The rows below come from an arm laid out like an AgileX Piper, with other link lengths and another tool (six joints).
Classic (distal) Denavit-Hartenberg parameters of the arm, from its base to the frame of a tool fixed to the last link. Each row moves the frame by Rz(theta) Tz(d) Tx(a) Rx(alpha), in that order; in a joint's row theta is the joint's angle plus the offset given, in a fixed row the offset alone. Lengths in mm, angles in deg.
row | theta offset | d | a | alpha
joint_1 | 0 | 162.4 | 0 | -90
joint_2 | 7.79 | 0 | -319.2 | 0
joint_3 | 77.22 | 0 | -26.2 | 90
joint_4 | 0 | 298.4 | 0 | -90
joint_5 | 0 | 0 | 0 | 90
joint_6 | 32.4 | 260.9 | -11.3 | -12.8
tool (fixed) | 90 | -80 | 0 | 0
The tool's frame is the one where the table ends.
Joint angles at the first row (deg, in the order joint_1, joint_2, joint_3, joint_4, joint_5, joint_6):
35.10, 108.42, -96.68, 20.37, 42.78, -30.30
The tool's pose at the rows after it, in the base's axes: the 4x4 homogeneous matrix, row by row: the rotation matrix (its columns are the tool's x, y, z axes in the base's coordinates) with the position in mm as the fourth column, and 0 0 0 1 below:
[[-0.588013 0.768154 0.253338 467.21], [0.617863 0.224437 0.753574 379.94], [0.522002 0.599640 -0.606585 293.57], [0 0 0 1]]
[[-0.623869 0.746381 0.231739 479.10], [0.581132 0.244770 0.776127 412.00], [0.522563 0.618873 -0.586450 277.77], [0 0 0 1]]
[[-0.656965 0.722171 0.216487 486.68], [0.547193 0.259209 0.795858 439.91], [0.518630 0.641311 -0.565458 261.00], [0 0 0 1]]
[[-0.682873 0.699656 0.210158 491.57], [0.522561 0.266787 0.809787 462.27], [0.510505 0.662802 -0.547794 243.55], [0 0 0 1]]
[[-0.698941 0.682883 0.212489 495.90], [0.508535 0.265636 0.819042 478.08], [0.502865 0.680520 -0.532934 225.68], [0 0 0 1]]
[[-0.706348 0.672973 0.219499 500.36], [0.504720 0.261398 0.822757 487.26], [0.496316 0.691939 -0.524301 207.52], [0 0 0 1]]
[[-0.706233 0.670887 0.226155 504.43], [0.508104 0.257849 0.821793 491.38], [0.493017 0.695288 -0.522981 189.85], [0 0 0 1]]
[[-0.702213 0.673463 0.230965 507.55], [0.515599 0.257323 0.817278 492.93], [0.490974 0.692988 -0.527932 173.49], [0 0 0 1]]
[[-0.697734 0.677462 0.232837 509.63], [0.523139 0.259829 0.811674 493.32], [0.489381 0.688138 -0.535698 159.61], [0 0 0 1]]
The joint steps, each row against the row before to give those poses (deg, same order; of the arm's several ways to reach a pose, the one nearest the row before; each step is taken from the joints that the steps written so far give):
1.42, 6.79, -7.12, 1.77, -0.01, -2.09
1.43, 5.90, -5.86, 1.92, -1.06, -2.40
1.36, 4.97, -4.47, 1.86, -1.75, -2.51
1.20, 4.04, -3.07, 1.42, -2.25, -2.15
0.85, 3.23, -1.80, 1.30, -2.60, -1.83
0.45, 2.51, -0.77, 1.13, -2.50, -1.58
0.15, 1.97, -0.19, 0.91, -1.95, -1.16
0.04, 1.60, -0.03, 0.39, -1.35, -0.55
0.00, 1.29, -0.02, 0.10, -0.83, -0.25

